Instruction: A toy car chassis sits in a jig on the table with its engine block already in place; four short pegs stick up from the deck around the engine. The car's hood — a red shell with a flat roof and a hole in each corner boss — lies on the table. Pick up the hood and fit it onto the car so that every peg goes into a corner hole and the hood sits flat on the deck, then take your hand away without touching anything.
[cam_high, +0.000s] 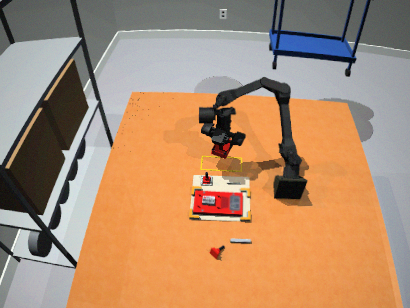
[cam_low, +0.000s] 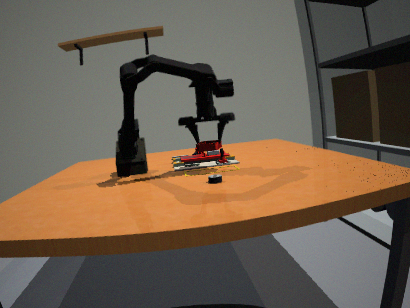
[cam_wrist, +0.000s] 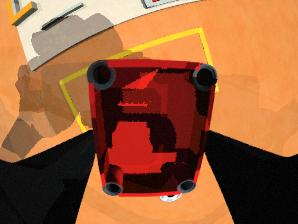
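Right now my gripper tip is 1 cm above the red hood. The rest, counted from my gripper tip: jig: 22 cm to the left, 8 cm below, 2 cm behind; then grey engine block: 26 cm to the left, 7 cm below, 2 cm ahead; then small round wheel: 16 cm to the right, 9 cm below.
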